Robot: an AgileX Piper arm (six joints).
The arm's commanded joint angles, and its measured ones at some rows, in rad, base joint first. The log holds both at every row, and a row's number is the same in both.
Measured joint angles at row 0:
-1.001 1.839 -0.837 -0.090 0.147 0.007
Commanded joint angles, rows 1 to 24:
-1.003 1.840 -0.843 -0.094 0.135 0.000
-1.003 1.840 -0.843 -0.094 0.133 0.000
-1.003 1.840 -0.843 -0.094 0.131 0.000
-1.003 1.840 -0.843 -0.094 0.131 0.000
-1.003 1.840 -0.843 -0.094 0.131 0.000
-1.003 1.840 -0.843 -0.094 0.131 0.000
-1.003 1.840 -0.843 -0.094 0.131 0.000
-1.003 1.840 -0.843 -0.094 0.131 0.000
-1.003 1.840 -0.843 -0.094 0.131 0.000
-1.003 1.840 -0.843 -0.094 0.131 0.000
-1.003 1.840 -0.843 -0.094 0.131 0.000
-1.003 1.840 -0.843 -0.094 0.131 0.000
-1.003 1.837 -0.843 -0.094 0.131 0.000
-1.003 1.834 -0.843 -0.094 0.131 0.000
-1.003 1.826 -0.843 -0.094 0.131 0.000
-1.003 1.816 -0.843 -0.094 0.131 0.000
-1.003 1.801 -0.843 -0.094 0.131 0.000
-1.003 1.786 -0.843 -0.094 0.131 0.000
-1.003 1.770 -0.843 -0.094 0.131 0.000
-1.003 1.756 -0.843 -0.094 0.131 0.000
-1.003 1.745 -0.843 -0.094 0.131 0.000
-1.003 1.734 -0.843 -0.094 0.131 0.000
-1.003 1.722 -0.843 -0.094 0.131 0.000
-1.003 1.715 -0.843 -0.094 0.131 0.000
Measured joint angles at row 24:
-1.001 1.758 -0.837 -0.090 0.145 0.000
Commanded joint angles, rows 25 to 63:
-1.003 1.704 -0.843 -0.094 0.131 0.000
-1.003 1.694 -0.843 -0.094 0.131 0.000
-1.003 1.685 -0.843 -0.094 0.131 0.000
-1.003 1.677 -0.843 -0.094 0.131 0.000
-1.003 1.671 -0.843 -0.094 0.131 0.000
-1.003 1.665 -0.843 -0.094 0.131 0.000
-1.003 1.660 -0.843 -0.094 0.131 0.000
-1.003 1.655 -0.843 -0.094 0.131 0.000
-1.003 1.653 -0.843 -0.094 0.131 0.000
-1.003 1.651 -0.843 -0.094 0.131 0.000
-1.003 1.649 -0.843 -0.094 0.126 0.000
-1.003 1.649 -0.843 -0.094 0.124 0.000
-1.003 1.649 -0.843 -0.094 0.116 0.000
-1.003 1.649 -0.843 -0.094 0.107 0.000
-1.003 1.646 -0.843 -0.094 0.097 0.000
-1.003 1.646 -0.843 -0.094 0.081 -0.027
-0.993 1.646 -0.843 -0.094 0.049 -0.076
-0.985 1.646 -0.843 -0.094 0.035 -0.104
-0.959 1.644 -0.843 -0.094 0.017 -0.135
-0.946 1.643 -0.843 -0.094 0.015 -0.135
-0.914 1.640 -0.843 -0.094 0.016 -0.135
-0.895 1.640 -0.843 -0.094 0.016 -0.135
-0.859 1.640 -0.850 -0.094 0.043 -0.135
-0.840 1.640 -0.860 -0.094 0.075 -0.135
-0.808 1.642 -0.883 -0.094 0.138 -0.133
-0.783 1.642 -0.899 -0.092 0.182 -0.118
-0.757 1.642 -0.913 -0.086 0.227 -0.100
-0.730 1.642 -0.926 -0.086 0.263 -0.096
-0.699 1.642 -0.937 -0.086 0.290 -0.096
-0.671 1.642 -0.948 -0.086 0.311 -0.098
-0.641 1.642 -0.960 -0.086 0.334 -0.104
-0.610 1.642 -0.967 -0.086 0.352 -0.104
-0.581 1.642 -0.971 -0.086 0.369 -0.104
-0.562 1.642 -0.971 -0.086 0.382 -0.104
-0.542 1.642 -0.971 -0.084 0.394 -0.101
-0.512 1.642 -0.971 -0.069 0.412 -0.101
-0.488 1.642 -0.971 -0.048 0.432 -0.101
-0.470 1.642 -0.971 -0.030 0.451 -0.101
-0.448 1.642 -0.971 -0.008 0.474 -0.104
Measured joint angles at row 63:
-0.523 1.650 -0.966 -0.068 0.399 -0.102
